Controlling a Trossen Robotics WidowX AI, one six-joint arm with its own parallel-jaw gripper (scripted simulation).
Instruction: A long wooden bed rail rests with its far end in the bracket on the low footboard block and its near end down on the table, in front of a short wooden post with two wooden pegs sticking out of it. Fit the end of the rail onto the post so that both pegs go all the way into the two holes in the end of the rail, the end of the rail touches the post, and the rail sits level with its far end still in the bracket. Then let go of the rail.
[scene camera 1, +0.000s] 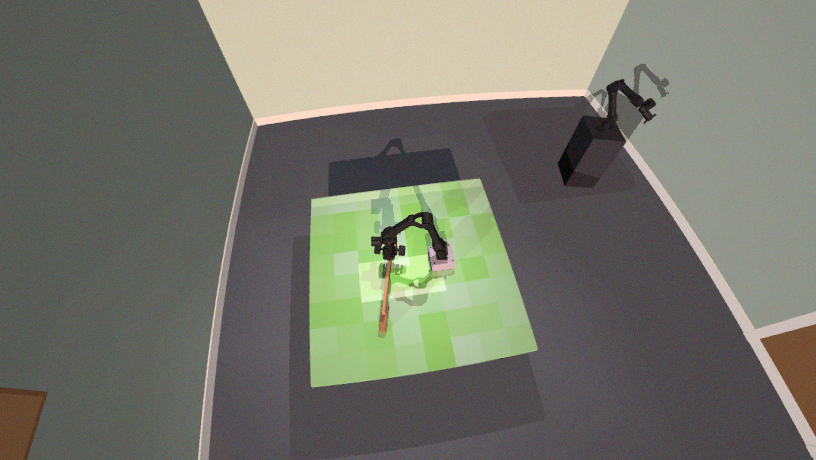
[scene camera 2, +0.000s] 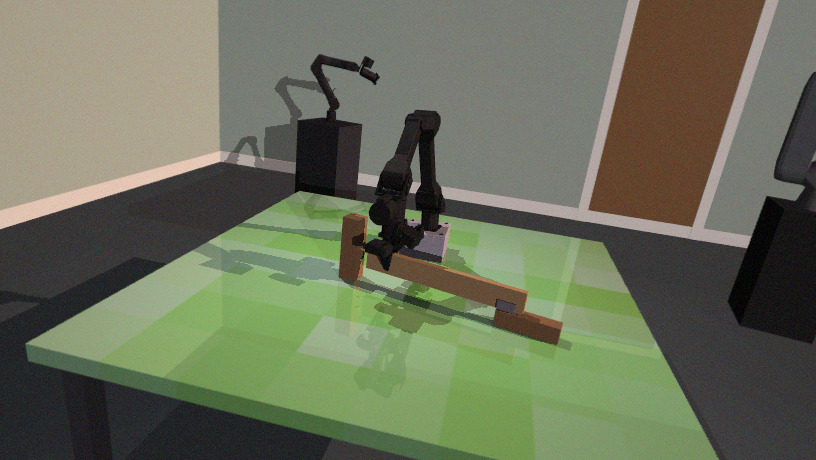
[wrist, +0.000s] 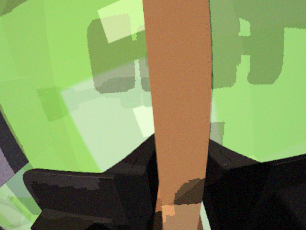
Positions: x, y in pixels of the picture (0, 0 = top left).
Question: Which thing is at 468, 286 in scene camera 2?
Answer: A wooden rail.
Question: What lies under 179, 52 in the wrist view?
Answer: A wooden rail.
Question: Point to my gripper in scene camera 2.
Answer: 388, 269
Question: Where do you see my gripper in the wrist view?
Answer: At 173, 137
